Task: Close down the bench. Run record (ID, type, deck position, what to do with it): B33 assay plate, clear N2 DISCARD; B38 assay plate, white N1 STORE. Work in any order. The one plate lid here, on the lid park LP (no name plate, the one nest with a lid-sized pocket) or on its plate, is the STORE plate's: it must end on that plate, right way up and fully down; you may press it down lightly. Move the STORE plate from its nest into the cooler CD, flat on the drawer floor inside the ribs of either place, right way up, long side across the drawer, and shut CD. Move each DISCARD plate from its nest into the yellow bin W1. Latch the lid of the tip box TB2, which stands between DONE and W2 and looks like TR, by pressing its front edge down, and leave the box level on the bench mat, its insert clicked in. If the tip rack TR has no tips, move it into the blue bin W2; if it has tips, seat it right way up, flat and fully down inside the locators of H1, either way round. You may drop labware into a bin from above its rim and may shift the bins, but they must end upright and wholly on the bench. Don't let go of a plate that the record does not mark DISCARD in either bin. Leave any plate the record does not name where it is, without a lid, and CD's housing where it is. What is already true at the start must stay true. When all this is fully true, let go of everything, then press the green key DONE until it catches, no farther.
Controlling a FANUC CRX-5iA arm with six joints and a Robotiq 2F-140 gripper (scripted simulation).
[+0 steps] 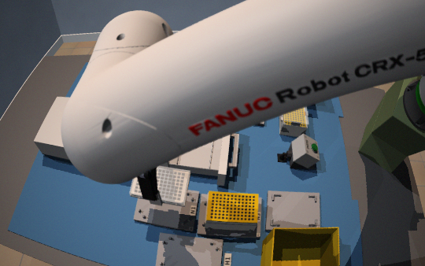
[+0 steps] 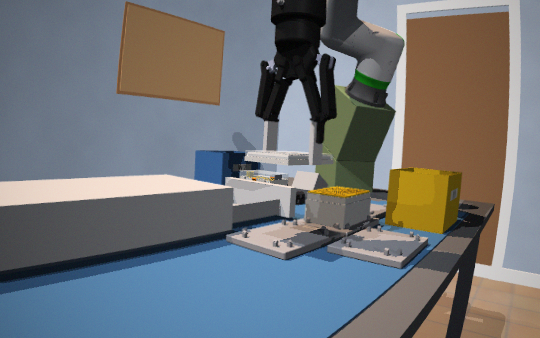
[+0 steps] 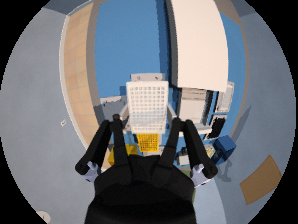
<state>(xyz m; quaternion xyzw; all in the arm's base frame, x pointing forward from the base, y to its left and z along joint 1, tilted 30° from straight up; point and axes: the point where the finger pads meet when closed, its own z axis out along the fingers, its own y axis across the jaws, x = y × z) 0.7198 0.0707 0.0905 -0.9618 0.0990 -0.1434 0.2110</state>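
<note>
The cooler drawer lies 180 mm to the right of my hand, 130 mm below it and 40 mm behind it. From my hand the other things lie so: cooler CD: 200 mm to the right, 130 mm below, 90 mm ahead; then nest H1: 150 mm to the left, 150 mm below, 60 mm behind; then tip rack TR: 180 mm behind, 100 mm below, 20 mm to the left.
</note>
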